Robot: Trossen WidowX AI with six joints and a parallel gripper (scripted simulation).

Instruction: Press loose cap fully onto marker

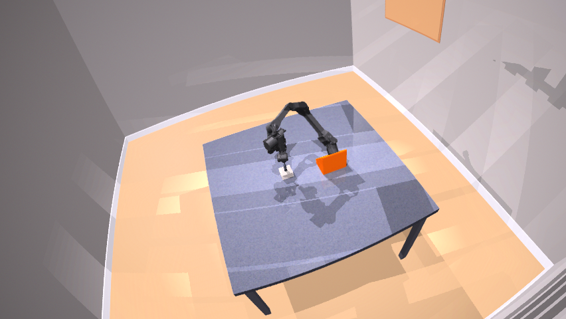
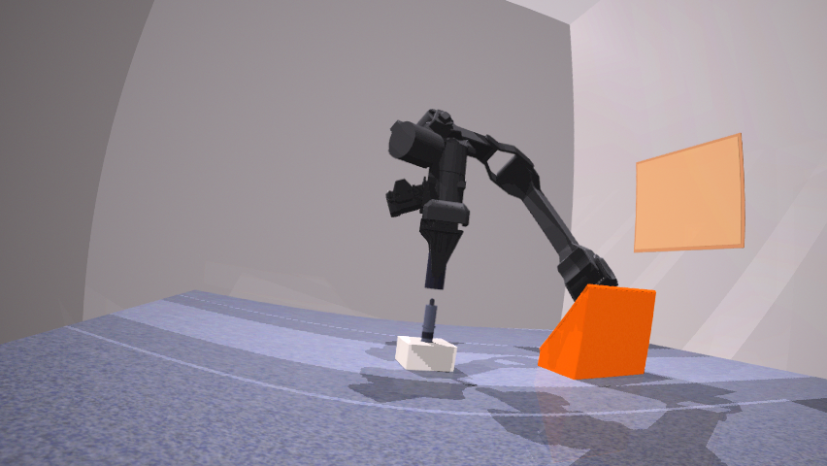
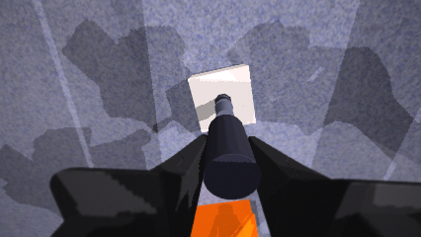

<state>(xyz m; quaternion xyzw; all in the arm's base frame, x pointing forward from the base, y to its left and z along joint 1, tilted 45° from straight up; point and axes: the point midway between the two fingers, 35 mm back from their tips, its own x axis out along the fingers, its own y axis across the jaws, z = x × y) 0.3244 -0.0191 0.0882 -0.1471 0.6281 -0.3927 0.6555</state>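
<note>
Now: the white holder block 120 mm below my gripper tip. The rest, counted from my gripper tip: dark cap: 10 mm above.
</note>
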